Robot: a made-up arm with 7 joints.
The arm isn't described. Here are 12 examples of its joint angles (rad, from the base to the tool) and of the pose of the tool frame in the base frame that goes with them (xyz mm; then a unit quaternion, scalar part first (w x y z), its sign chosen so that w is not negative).
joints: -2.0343 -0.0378 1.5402 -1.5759 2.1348 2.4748 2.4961
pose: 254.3 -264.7 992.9 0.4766 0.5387 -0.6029 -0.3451
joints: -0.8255 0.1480 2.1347 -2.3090 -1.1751 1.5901 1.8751
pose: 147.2 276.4 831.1 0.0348 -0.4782 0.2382 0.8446
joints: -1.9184 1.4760 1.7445 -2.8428 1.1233 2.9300 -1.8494
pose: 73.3 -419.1 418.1 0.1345 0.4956 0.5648 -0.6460
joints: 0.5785 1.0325 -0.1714 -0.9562 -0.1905 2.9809 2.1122
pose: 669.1 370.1 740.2 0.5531 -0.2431 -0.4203 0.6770
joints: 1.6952 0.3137 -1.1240 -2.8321 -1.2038 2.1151 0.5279
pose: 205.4 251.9 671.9 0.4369 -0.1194 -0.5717 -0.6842
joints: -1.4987 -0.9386 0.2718 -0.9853 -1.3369 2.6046 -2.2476
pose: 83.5 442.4 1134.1 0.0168 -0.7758 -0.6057 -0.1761
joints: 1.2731 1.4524 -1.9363 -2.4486 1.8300 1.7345 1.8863
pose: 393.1 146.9 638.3 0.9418 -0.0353 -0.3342 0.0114
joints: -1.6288 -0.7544 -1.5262 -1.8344 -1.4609 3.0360 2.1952
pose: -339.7 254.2 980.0 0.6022 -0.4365 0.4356 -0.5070
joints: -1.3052 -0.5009 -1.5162 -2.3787 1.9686 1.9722 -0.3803
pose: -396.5 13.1 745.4 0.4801 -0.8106 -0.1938 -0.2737
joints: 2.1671 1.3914 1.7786 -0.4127 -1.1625 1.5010 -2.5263
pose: -647.8 614.7 621.3 0.4981 0.0782 0.2593 0.8238
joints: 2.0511 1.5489 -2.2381 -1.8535 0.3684 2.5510 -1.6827
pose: -21.1 635.8 796.6 0.5310 0.1298 -0.7735 -0.3207
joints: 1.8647 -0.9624 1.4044 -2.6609 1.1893 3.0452 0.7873
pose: -158.5 -253.2 850.2 0.6124 -0.0284 0.4850 -0.6237
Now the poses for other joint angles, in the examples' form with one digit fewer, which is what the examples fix.
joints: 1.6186 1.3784 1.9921 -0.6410 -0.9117 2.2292 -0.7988
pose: -197 795 742 0.776 0.059 0.622 -0.089
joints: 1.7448 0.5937 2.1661 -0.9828 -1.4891 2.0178 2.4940
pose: -297 211 1238 0.280 -0.470 0.456 -0.702
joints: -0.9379 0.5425 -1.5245 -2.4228 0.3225 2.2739 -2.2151
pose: -249 -397 811 0.249 0.075 -0.145 0.955
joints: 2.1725 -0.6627 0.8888 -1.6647 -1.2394 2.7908 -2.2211
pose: -137 -381 1065 0.094 -0.700 0.434 -0.559
